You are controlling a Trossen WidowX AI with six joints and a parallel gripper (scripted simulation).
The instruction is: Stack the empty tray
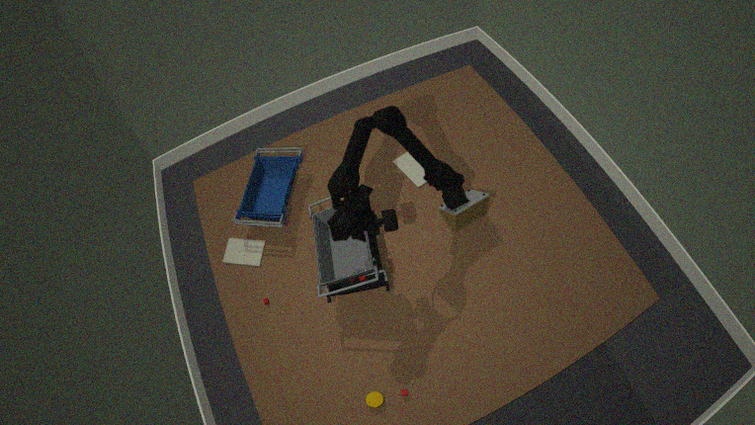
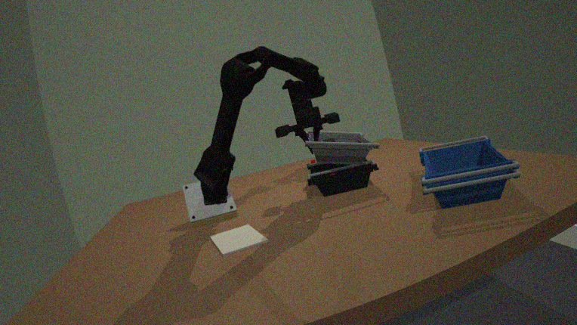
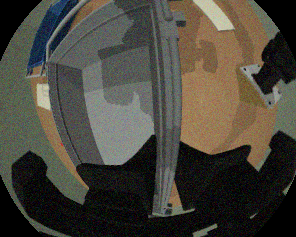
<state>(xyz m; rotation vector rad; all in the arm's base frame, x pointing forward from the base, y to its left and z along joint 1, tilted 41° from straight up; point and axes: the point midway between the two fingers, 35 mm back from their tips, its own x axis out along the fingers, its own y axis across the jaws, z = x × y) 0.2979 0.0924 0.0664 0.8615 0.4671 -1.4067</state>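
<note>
Now: the grey tray 70 mm ahead of my gripper tip, 20 mm to the right of it and 20 mm above it. The rest, counted from my gripper tip: yellow disc 160 mm ahead, 460 mm to the left, 100 mm below.
</note>
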